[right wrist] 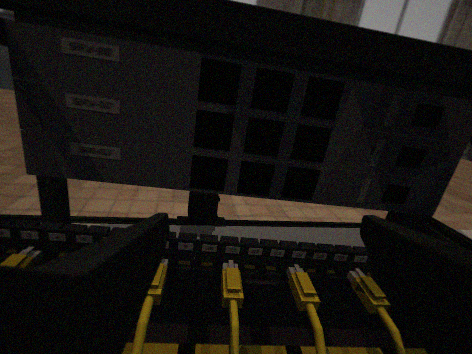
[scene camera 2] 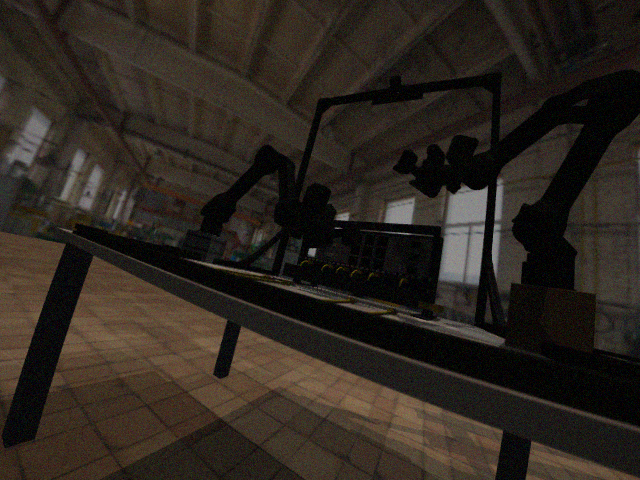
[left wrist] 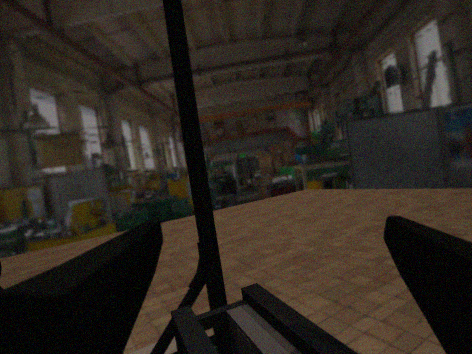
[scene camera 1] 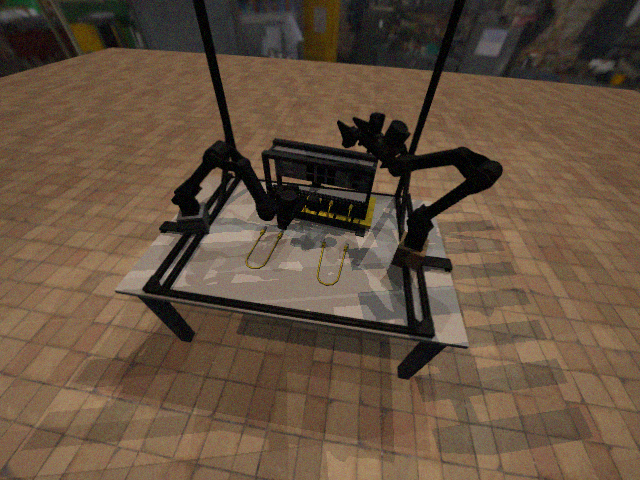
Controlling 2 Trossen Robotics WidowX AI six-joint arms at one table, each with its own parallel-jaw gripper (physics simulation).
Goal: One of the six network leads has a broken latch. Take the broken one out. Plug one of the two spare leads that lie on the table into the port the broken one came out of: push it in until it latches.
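Observation:
A black rack stands at the table's back, with a row of ports low on it. Yellow network leads run up to the ports; several plugs show in the right wrist view. Which latch is broken I cannot tell. Two U-shaped spare leads, one at left and one at right, lie on the table before the rack. My right gripper is open and empty, facing the ports, with plugs seen below and between its fingers. My left gripper is open and empty, raised high above the rack.
A yellow base shows at the rack's right end. A dark frame borders the white table top. Upright posts rise at the back. The right arm hides part of the rack's left side in scene camera 1.

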